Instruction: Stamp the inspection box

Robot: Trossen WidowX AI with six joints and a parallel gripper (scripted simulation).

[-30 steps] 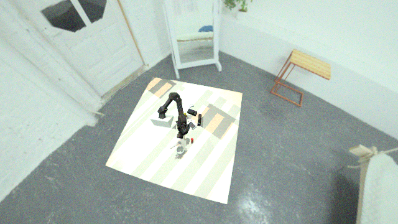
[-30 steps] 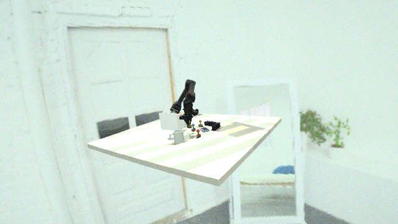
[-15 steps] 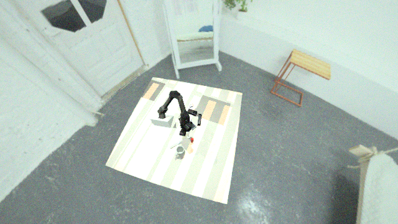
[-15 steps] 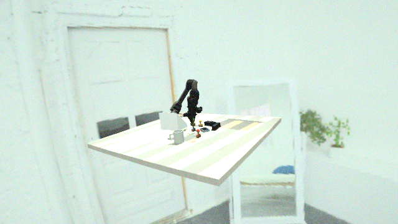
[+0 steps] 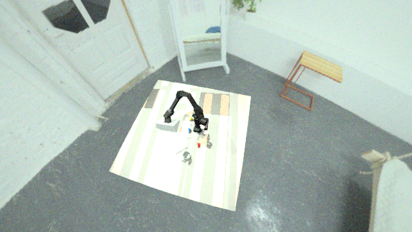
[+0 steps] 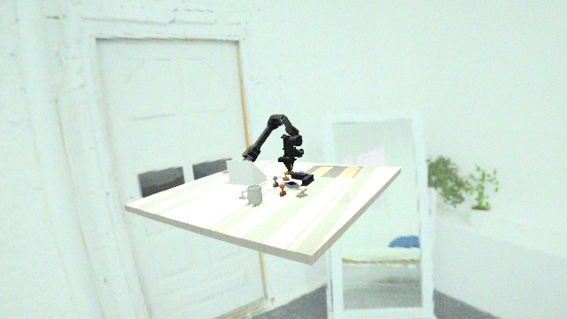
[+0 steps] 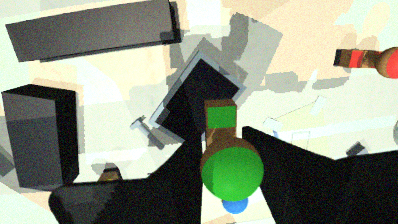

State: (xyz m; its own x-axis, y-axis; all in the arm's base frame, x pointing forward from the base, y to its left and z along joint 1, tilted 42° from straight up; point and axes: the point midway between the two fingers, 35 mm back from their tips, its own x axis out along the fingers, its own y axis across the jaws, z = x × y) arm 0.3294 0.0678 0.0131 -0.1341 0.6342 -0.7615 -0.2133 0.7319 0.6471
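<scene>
The black block is 5 cm ahead of my gripper tip, 10 cm to the left of it and 8 cm below it. Also, from my gripper tip: green-topped stamp (right at my gripper tip); then dark ink pad (1 cm behind, 1 cm to the left, 9 cm below); then blue-knobbed stamp (10 cm behind, 4 cm to the right, 8 cm below).
</scene>
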